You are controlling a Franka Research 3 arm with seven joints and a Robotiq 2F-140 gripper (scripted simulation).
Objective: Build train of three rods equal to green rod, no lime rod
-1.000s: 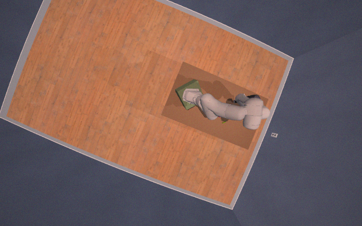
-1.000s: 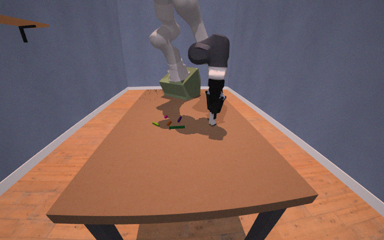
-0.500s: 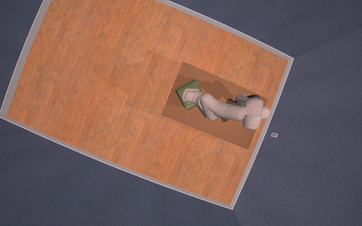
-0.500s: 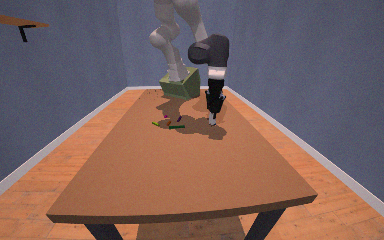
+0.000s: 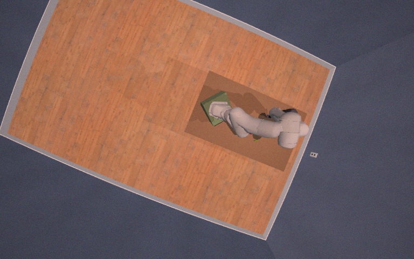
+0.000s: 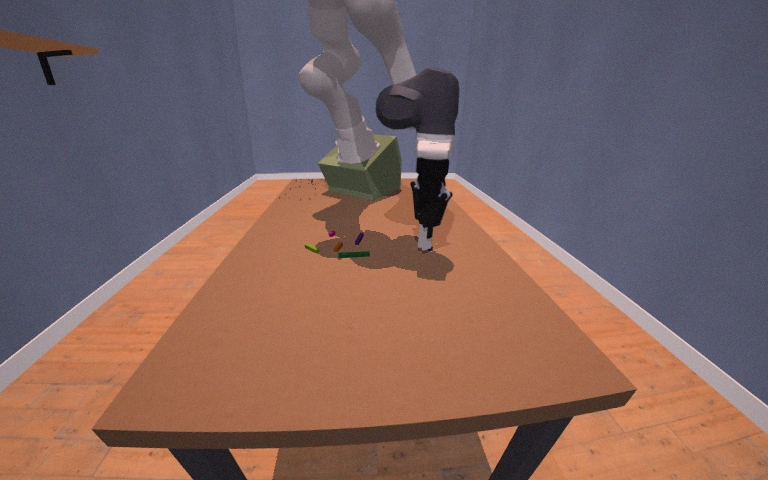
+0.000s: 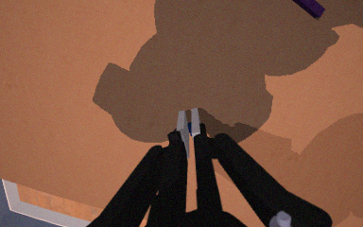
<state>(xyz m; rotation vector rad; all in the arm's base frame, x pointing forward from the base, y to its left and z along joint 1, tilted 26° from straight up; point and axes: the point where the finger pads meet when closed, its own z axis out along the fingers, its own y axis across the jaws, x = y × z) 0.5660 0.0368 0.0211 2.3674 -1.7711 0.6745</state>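
The purple rod is 15 cm to the right of my hand, 12 cm behind it and 4 cm below it. Also, from my hand: green rod (18 cm to the right, 4 cm below, 3 cm behind); then orange rod (21 cm to the right, 9 cm behind, 4 cm below); then magenta rod (22 cm to the right, 18 cm behind, 4 cm below).
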